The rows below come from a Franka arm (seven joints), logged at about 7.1 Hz.
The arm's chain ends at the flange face. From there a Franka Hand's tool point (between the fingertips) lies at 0.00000 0.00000 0.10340 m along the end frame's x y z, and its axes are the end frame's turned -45 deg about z.
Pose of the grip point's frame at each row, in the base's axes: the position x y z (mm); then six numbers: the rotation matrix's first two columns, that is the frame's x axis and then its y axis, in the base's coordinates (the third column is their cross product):
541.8, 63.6, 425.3, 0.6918, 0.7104, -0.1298, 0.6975, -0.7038, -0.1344
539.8, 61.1, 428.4, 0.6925, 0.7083, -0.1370, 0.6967, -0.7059, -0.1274
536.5, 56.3, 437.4, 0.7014, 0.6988, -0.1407, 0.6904, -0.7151, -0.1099
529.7, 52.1, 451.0, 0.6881, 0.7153, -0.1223, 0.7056, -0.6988, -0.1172
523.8, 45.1, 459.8, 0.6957, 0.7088, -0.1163, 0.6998, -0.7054, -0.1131
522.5, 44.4, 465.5, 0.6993, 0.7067, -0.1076, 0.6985, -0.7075, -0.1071
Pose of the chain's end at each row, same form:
561.1, 63.3, 526.9, 0.9824, 0.0047, -0.1868, 0.0040, -1.0000, -0.0033
559.1, 61.8, 530.0, 0.9823, 0.0017, -0.1870, 0.0030, -1.0000, 0.0068
554.8, 58.4, 539.1, 0.9842, -0.0115, -0.1772, -0.0078, -0.9998, 0.0218
547.2, 52.7, 552.9, 0.9855, 0.0117, -0.1694, 0.0124, -0.9999, 0.0036
540.6, 45.4, 561.8, 0.9868, 0.0024, -0.1622, 0.0029, -1.0000, 0.0023
538.2, 44.4, 567.7, 0.9884, -0.0006, -0.1518, -0.0006, -1.0000, 0.0004

